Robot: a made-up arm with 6 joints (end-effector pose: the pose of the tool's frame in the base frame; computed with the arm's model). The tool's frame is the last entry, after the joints.
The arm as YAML. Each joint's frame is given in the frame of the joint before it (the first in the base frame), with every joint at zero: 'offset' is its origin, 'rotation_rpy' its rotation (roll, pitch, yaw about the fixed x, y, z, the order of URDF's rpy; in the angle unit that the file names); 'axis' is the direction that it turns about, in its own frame. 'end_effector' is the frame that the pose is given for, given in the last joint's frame.
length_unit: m
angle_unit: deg
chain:
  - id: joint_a
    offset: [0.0, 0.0, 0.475]
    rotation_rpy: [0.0, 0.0, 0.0]
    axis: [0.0, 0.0, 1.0]
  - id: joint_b
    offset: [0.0, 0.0, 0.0]
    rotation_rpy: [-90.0, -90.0, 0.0]
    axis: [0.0, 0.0, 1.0]
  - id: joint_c
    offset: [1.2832, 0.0, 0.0]
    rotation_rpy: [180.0, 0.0, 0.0]
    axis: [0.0, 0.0, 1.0]
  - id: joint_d
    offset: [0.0, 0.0, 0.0]
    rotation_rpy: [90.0, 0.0, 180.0]
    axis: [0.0, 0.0, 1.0]
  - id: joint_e
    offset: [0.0, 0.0, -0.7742]
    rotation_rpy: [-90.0, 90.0, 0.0]
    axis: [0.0, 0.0, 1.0]
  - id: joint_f
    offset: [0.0, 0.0, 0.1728]
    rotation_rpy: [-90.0, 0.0, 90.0]
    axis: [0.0, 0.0, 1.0]
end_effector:
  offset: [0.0, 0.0, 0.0]
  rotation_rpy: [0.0, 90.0, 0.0]
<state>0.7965 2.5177 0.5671 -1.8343 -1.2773 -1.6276</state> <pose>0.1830 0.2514 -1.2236 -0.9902 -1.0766 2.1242</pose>
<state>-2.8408 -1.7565 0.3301 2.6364 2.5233 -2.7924</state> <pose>1.6835 0.3639 0.8703 0.3185 0.9097 -2.2226</pose>
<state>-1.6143 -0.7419 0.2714 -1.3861 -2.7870 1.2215</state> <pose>-0.0181 0.3144 1.9881 -0.4453 0.9051 0.8091</pose>
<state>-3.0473 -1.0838 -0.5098 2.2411 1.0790 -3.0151</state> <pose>0.5651 -0.0544 1.6096 0.5510 -0.5867 -2.2317</pose>
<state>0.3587 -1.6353 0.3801 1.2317 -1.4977 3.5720</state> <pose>-1.6284 -0.6719 1.0211 2.7063 -1.3657 0.2836</pose>
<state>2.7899 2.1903 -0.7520 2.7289 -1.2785 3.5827</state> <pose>-0.3358 -0.0454 -0.4913 -2.2661 -0.3296 1.7760</pose>
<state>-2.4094 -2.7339 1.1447 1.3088 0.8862 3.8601</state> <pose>0.6914 0.6817 -1.3469 -2.5113 0.6796 0.7074</pose>
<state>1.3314 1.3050 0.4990 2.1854 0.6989 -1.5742</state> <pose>0.3480 1.8462 0.3512 -0.9787 0.6955 2.0780</pose>
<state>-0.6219 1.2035 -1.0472 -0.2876 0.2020 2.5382</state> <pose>0.4503 -0.5266 0.3646 -0.8444 1.2700 1.6751</pose>
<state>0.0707 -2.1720 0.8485 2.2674 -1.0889 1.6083</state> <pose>-1.8460 -0.0196 -0.2889 0.2590 0.8228 -1.9114</pose>
